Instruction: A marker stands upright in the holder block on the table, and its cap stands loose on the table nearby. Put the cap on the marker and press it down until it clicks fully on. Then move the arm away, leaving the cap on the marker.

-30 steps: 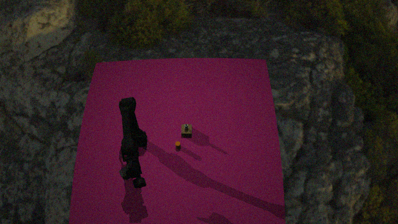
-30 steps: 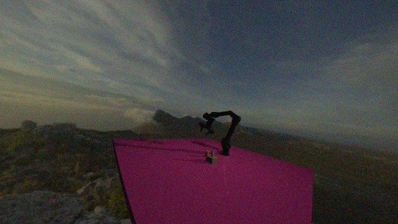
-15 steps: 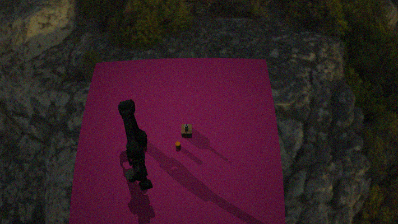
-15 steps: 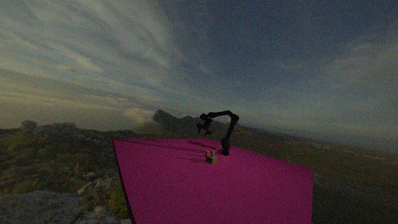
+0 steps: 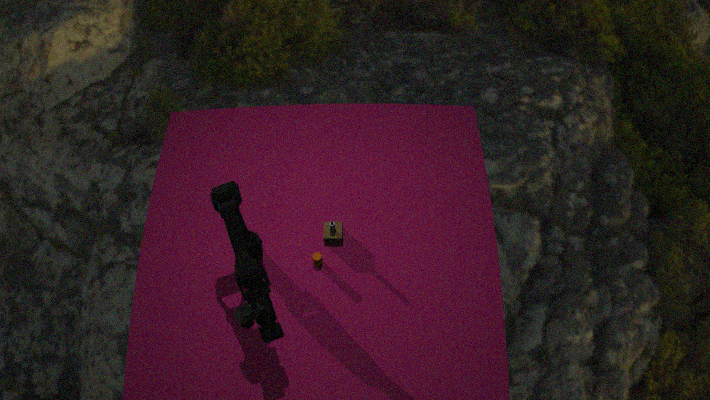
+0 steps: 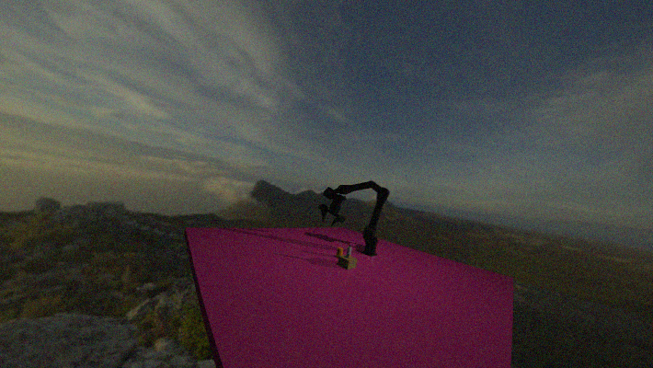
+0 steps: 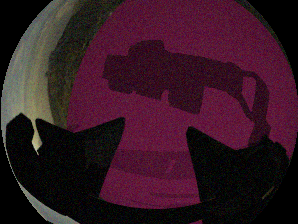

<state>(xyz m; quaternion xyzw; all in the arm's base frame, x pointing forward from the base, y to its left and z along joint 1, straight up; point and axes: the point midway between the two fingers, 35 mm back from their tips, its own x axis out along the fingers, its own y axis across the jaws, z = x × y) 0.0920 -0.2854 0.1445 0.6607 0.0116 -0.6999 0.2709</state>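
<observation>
Now: the orange cap 27 cm to the left of my gripper tip, 14 cm ahead of it and 9 cm below it. Round my gripper tip: tan holder block 37 cm to the left, 19 cm ahead, 9 cm below.
</observation>
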